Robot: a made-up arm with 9 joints. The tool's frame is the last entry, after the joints.
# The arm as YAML. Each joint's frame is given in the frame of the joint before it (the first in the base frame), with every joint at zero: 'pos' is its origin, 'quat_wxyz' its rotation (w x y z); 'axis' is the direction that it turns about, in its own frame. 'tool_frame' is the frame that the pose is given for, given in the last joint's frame.
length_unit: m
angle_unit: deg
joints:
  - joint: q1
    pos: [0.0, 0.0, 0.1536]
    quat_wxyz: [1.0, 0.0, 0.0, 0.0]
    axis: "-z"
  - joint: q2
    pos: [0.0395, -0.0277, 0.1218]
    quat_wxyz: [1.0, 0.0, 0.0, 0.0]
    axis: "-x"
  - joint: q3
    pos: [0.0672, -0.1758, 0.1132]
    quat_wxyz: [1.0, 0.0, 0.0, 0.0]
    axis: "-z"
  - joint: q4
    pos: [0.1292, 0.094, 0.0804]
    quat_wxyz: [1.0, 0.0, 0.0, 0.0]
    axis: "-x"
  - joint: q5
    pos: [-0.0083, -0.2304, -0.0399]
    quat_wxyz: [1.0, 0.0, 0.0, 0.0]
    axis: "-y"
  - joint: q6
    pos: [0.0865, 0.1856, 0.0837]
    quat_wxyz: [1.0, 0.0, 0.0, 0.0]
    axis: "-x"
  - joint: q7
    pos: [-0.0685, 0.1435, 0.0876]
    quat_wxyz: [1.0, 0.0, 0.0, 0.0]
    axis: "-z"
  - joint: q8
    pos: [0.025, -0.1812, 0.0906]
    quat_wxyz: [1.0, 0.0, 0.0, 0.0]
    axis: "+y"
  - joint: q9
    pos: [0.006, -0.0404, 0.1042]
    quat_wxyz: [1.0, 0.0, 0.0, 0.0]
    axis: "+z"
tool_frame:
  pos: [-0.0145, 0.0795, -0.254]
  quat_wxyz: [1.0, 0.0, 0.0, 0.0]
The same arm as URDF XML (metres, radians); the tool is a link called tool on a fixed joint. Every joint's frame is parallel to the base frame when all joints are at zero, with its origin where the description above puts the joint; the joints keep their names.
<robot name="arm">
<joint name="tool_joint" type="fixed"><parent link="link9"/><child link="tool"/><origin xyz="-0.0145 0.0795 -0.254"/></joint>
<joint name="q9" type="continuous"><parent link="link8"/><child link="link9"/><origin xyz="0.006 -0.0404 0.1042"/><axis xyz="0 0 1"/></joint>
<joint name="q8" type="continuous"><parent link="link7"/><child link="link8"/><origin xyz="0.025 -0.1812 0.0906"/><axis xyz="0 1 0"/></joint>
<joint name="q7" type="continuous"><parent link="link6"/><child link="link7"/><origin xyz="-0.0685 0.1435 0.0876"/><axis xyz="0 0 -1"/></joint>
<joint name="q6" type="continuous"><parent link="link5"/><child link="link6"/><origin xyz="0.0865 0.1856 0.0837"/><axis xyz="-1 0 0"/></joint>
<joint name="q5" type="continuous"><parent link="link4"/><child link="link5"/><origin xyz="-0.0083 -0.2304 -0.0399"/><axis xyz="0 -1 0"/></joint>
<joint name="q4" type="continuous"><parent link="link3"/><child link="link4"/><origin xyz="0.1292 0.094 0.0804"/><axis xyz="-1 0 0"/></joint>
<joint name="q3" type="continuous"><parent link="link2"/><child link="link3"/><origin xyz="0.0672 -0.1758 0.1132"/><axis xyz="0 0 -1"/></joint>
<joint name="q2" type="continuous"><parent link="link1"/><child link="link2"/><origin xyz="0.0395 -0.0277 0.1218"/><axis xyz="-1 0 0"/></joint>
<joint name="q1" type="continuous"><parent link="base_link"/><child link="link1"/><origin xyz="0 0 0.1536"/><axis xyz="0 0 -1"/></joint>
<link name="base_link"/>
<link name="link1"/>
<link name="link2"/>
<link name="link3"/>
<link name="link4"/>
<link name="link5"/>
<link name="link6"/>
<link name="link7"/>
<link name="link8"/>
<link name="link9"/>
<link name="tool"/>
</robot>

